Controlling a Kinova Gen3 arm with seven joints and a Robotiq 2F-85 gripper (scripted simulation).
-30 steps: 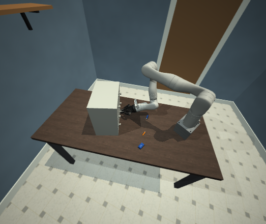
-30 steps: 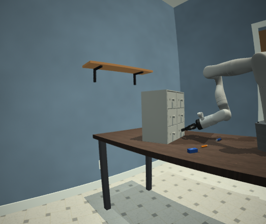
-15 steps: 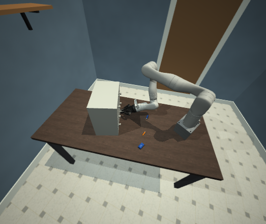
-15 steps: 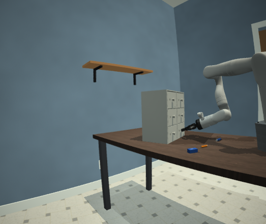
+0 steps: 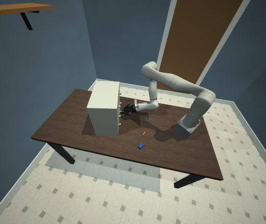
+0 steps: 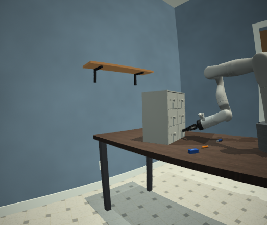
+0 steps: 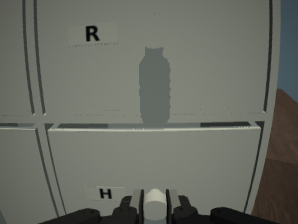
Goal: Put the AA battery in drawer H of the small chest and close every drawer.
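My hand is 110 mm short of the drawer marked H, 30 mm above it and 20 mm to the right of it. From my hand the other things lie so: blue block (290 mm to the left, 230 mm behind, 50 mm below); then orange AA battery (230 mm behind, 170 mm to the left, 50 mm below).
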